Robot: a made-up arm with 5 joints. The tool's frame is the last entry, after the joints. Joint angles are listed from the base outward. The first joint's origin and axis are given. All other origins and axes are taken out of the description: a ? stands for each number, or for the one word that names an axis. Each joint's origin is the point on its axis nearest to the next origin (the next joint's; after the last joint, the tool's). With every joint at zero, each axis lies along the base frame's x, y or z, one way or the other. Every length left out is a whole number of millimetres.
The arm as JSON. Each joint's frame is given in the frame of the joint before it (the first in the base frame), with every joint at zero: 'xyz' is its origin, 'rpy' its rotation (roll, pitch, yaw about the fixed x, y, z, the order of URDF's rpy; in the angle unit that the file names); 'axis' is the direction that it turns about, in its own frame. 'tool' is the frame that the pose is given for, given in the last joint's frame.
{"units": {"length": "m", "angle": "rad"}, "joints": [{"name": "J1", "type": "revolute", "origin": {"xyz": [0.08, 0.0, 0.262], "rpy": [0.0, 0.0, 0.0]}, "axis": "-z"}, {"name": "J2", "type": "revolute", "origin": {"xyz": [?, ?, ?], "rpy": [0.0, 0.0, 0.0]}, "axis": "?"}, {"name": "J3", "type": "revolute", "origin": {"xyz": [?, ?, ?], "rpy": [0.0, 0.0, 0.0]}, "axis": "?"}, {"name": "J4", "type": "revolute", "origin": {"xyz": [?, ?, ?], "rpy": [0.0, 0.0, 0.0]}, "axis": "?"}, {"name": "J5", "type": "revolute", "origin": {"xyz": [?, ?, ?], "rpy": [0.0, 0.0, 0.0]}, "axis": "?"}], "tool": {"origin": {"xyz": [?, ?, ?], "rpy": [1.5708, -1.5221, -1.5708]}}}
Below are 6 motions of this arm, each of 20 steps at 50 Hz.
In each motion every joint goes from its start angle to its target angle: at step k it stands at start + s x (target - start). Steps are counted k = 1, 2, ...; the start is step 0. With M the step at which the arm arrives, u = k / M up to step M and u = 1 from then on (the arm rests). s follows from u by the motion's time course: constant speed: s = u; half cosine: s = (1 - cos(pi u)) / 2; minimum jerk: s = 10 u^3 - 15 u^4 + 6 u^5.
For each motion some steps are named. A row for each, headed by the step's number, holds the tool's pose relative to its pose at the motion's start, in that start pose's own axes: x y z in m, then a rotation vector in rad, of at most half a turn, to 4 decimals.
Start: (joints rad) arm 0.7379 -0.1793 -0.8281 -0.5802 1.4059
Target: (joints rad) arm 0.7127 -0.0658 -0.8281 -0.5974 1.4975
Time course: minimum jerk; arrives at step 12
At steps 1, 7, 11, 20:
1: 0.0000 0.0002 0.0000 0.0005 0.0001 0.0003
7: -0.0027 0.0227 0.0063 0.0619 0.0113 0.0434
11: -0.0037 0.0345 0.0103 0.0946 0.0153 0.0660
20: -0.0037 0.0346 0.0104 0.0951 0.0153 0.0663

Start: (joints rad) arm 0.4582 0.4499 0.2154 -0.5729 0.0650
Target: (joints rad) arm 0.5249 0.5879 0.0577 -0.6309 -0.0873
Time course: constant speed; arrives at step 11
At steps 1, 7, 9, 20:
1: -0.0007 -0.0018 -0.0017 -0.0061 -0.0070 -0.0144
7: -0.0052 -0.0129 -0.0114 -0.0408 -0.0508 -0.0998
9: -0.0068 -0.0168 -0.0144 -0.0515 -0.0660 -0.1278
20: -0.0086 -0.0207 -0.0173 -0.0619 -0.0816 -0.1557

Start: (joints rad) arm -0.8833 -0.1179 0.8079 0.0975 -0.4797
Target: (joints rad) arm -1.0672 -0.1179 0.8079 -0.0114 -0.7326
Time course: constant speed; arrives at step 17
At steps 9, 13, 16, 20:
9: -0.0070 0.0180 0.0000 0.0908 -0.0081 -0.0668
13: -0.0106 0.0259 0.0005 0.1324 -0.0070 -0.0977
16: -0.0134 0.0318 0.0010 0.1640 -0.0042 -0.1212
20: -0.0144 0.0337 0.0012 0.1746 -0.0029 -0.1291

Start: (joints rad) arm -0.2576 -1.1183 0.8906 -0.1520 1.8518
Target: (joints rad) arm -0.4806 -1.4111 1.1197 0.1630 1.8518
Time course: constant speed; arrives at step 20
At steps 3, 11, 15, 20:
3: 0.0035 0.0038 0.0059 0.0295 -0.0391 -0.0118
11: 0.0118 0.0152 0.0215 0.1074 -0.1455 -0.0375
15: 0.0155 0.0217 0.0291 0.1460 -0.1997 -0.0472
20: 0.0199 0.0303 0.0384 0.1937 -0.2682 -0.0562

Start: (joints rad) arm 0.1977 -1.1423 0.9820 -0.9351 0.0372
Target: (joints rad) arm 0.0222 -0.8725 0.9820 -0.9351 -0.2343
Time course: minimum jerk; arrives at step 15
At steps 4, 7, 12, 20:
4: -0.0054 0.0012 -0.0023 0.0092 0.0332 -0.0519
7: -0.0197 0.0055 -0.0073 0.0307 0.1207 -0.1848
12: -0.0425 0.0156 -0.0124 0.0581 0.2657 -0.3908
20: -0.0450 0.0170 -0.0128 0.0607 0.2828 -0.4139

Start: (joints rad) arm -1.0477 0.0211 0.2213 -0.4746 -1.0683
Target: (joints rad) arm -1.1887 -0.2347 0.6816 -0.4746 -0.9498
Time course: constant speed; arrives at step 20
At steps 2, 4, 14, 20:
2: -0.0037 0.0004 0.0046 -0.0122 0.0214 0.0087
4: -0.0073 0.0006 0.0094 -0.0242 0.0430 0.0178
14: -0.0240 0.0002 0.0355 -0.0795 0.1538 0.0669
20: -0.0329 -0.0016 0.0528 -0.1092 0.2223 0.0996

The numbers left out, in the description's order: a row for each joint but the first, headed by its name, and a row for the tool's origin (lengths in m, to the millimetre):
J2: xyz 0.043 -0.011 0.0, axis +y
J3: xyz 0.04 0.0 0.159, axis +y
J4: xyz 0.118 0.0 0.005, axis +y
J5: xyz 0.051 0.0 0.0, axis -x
tool: xyz 0.0 0.0 0.0

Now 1 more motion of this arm.
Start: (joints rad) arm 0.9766 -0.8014 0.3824 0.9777 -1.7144
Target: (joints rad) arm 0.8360 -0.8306 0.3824 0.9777 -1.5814
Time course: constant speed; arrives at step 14
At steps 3, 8, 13, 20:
3: -0.0031 -0.0007 0.0008 0.0016 0.0263 0.0444
8: -0.0081 -0.0019 0.0024 0.0060 0.0703 0.1180
13: -0.0129 -0.0032 0.0042 0.0123 0.1144 0.1911
20: -0.0138 -0.0035 0.0046 0.0138 0.1232 0.2056

